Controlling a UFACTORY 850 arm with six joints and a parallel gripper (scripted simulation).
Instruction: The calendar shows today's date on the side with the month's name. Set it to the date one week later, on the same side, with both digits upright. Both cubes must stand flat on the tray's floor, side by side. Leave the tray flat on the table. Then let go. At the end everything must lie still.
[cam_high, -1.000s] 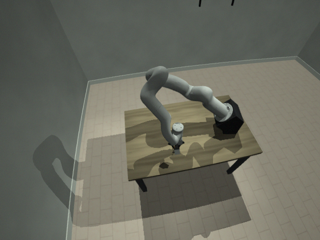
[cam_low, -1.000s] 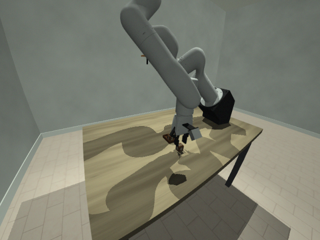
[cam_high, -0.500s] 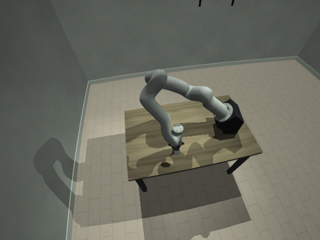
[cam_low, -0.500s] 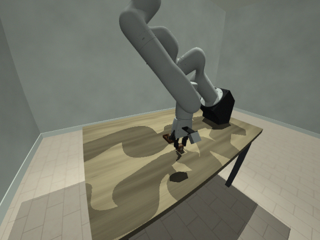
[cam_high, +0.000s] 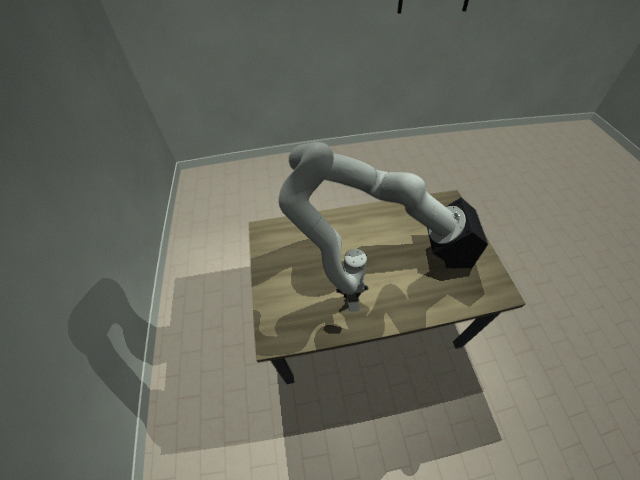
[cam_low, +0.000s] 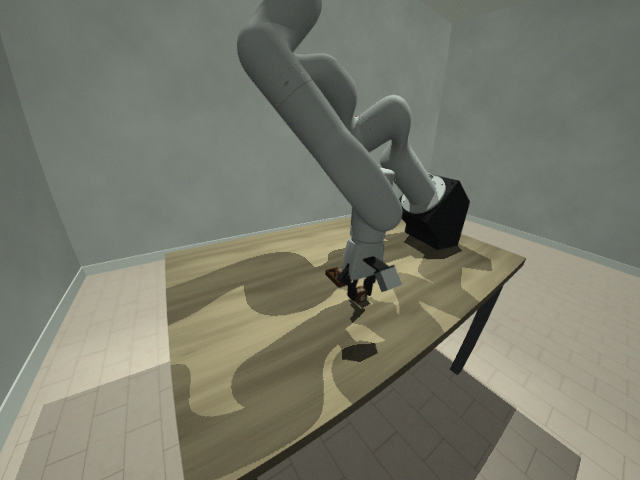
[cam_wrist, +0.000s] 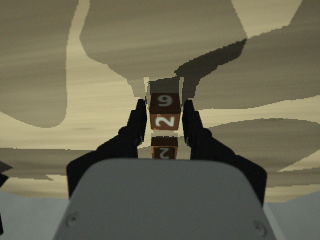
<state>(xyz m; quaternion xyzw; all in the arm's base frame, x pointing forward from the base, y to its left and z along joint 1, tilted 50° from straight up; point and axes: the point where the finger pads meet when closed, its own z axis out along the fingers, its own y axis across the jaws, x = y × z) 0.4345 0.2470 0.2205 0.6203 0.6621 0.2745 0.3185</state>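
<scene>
My gripper is now 9 cm to the left of the brown digit cube. Round my hand: brown tray: 11 cm to the right, 2 cm below.
</scene>
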